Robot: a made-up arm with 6 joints.
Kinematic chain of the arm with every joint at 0, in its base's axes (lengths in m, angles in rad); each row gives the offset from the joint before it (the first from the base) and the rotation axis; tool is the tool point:
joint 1: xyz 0 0 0.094 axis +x
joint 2: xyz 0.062 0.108 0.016 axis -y
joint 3: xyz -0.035 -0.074 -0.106 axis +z
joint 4: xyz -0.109 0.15 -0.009 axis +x
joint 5: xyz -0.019 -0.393 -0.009 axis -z
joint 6: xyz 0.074 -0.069 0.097 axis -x
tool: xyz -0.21 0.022 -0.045
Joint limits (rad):
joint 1: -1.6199..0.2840
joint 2: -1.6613..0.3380
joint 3: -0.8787..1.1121
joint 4: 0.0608..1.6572
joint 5: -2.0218..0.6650
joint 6: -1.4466..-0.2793
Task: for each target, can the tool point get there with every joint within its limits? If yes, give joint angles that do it. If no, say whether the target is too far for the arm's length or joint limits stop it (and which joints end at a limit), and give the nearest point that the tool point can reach.
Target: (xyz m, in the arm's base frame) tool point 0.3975 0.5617 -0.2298
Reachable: no: joint limits stop it (at a limit: joint 1, joint 2, joint 3, joint 4, joint 6) | nearest point 0.2051 0.4468 -0.3881 | short by 0.274 m
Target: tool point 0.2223 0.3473 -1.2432
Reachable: no: too far | nearest point 0.1357 0.1710 -0.5642 | short by 0.707 m
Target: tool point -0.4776 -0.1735 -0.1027
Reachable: yes | joints -0.2970 -0.9611 0.4151 1.2432 -1.5132 -1.1212
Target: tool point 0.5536 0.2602 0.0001
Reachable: no: joint limits stop it (at a limit: joint 1, joint 2, joint 3, joint 4, joint 5, joint 6) | nearest point 0.3279 0.0736 0.2608 | short by 0.392 m
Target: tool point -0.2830 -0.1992 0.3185
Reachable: yes | joints -1.2207 -0.5994 0.2866 0.6375 -0.1400 -1.1632
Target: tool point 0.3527 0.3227 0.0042
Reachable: no: joint limits stop it (at a limit: joint 1, joint 2, joint 4, joint 5, joint 6) | nearest point 0.0621 0.3534 0.0021 | short by 0.292 m
